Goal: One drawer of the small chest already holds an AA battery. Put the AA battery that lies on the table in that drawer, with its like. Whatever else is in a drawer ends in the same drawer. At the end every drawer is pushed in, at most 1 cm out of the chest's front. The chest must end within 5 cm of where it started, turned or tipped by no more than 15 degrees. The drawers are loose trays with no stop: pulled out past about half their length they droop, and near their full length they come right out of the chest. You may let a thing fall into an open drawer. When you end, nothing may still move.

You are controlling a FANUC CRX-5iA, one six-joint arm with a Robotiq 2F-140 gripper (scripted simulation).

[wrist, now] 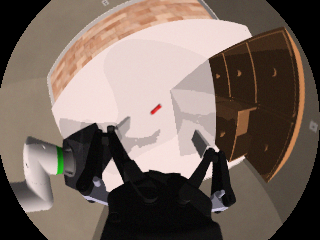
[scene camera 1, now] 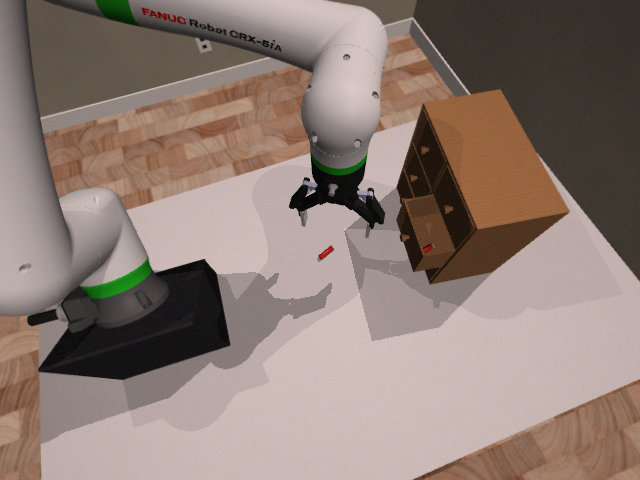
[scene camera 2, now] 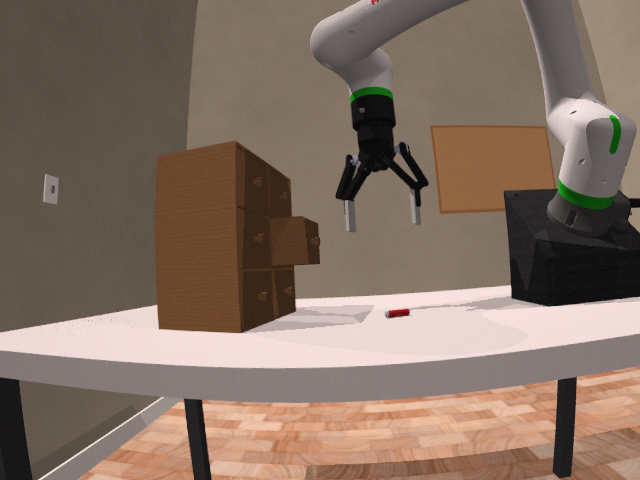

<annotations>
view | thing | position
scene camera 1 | my gripper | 335, 226
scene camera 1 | brown wooden chest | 511, 199
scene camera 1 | drawer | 420, 222
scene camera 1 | drawer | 417, 177
</annotations>
